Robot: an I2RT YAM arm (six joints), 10 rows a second.
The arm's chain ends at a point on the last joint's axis. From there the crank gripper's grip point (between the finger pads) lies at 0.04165 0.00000 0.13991 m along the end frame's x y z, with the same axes.
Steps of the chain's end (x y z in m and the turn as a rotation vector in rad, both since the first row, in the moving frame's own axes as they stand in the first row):
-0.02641 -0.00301 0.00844 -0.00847 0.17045 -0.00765
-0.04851 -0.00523 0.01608 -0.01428 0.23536 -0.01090
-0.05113 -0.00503 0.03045 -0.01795 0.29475 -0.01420
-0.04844 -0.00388 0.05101 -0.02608 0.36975 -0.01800
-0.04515 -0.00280 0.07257 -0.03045 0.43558 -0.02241
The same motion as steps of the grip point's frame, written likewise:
-0.00328 -0.00227 -0.00066 -0.00847 0.17045 -0.00765
-0.01703 -0.00395 0.00250 -0.01428 0.23536 -0.01090
-0.01227 -0.00354 0.01230 -0.01795 0.29475 -0.01420
-0.00068 -0.00171 0.02647 -0.02608 0.36975 -0.01800
0.01002 -0.00052 0.04189 -0.03045 0.43558 -0.02241

